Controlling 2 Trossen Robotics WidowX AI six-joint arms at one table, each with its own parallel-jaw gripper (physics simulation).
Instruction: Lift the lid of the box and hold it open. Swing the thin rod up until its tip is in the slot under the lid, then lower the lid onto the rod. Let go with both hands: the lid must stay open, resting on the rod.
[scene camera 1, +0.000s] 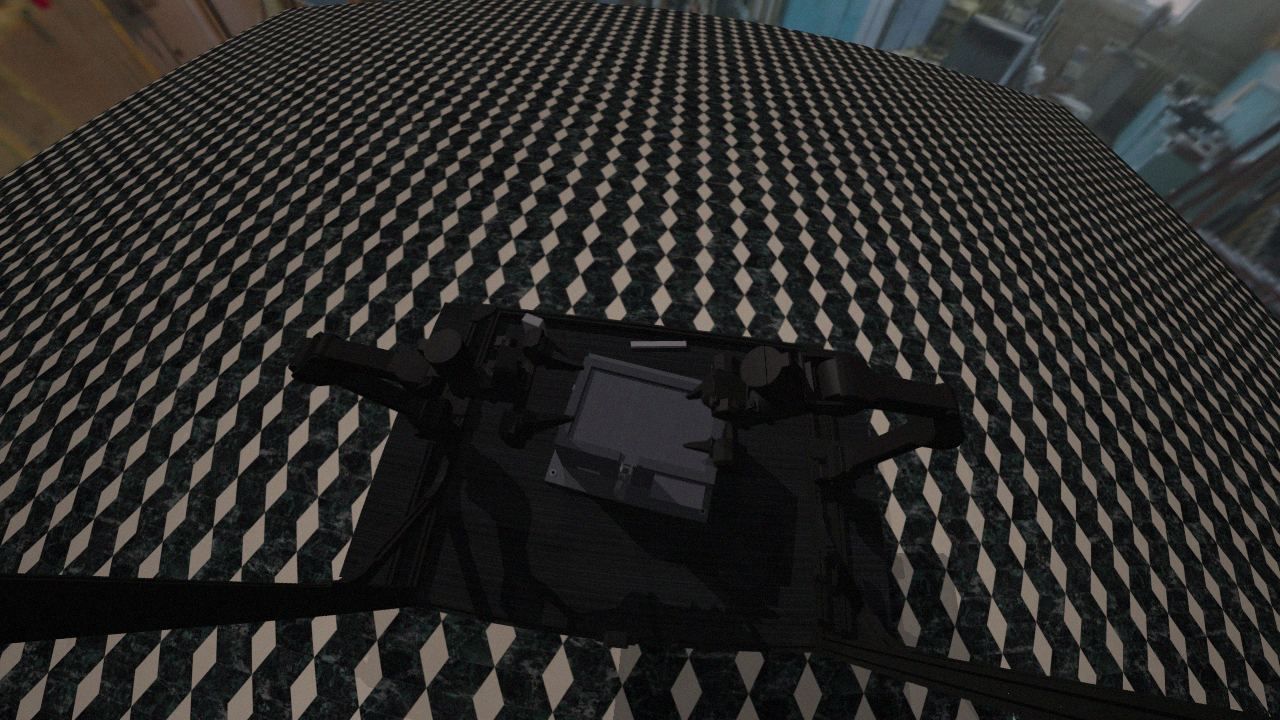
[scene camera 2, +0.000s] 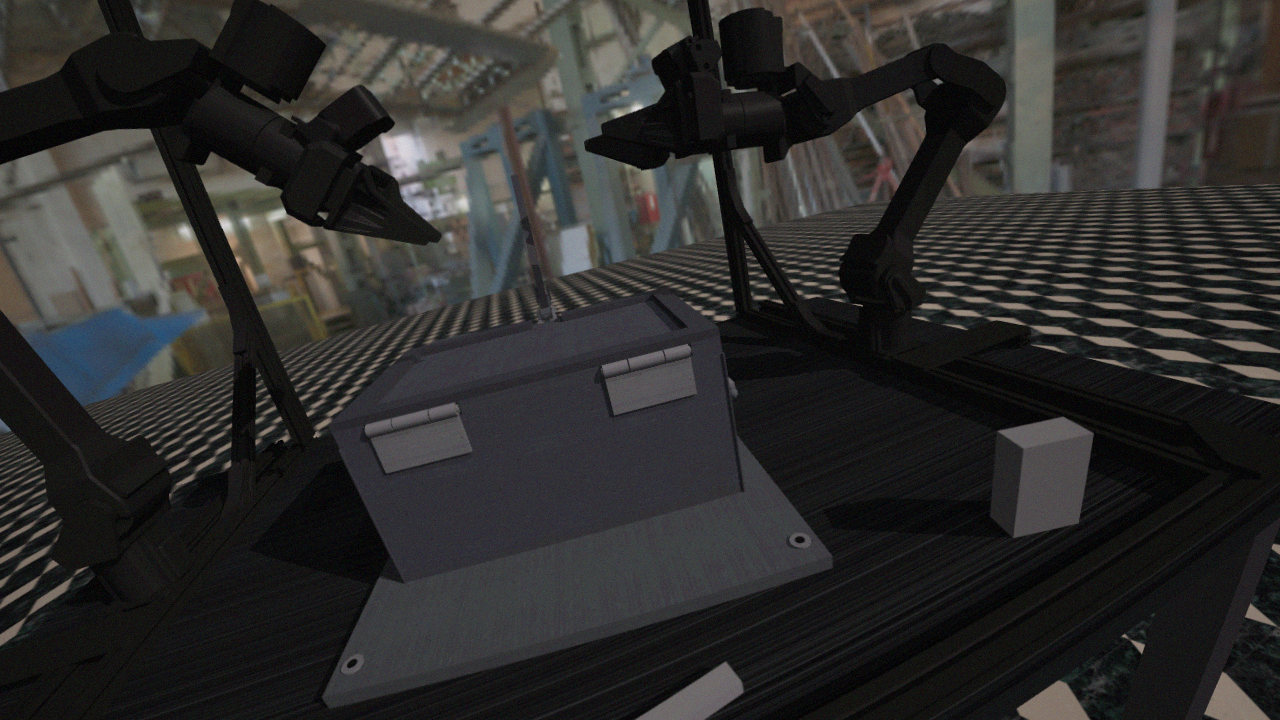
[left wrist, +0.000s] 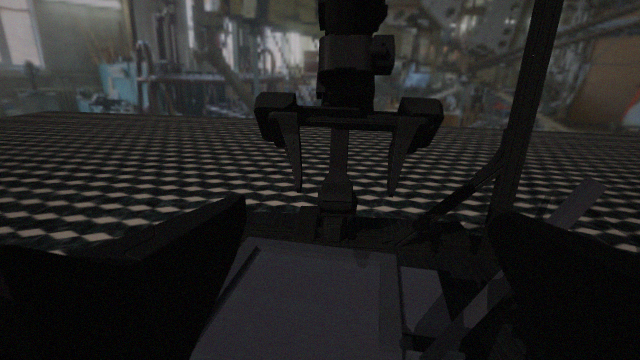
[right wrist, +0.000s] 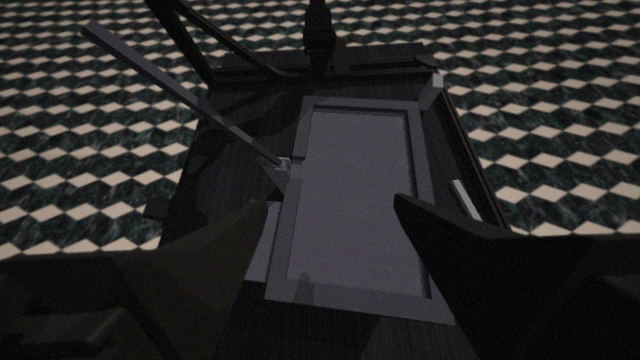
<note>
In view: my left gripper (scene camera 2: 592, 138), my right gripper (scene camera 2: 434, 239) and a grey box (scene camera 2: 514, 531).
The grey box shows as well in scene camera 1 (scene camera 1: 598, 477) and in the right wrist view (right wrist: 279, 175). My left gripper is seen too in scene camera 1 (scene camera 1: 579, 392) and in the left wrist view (left wrist: 366, 214). My right gripper shows as well in scene camera 1 (scene camera 1: 685, 421), in the left wrist view (left wrist: 344, 193) and in the right wrist view (right wrist: 330, 202).
</note>
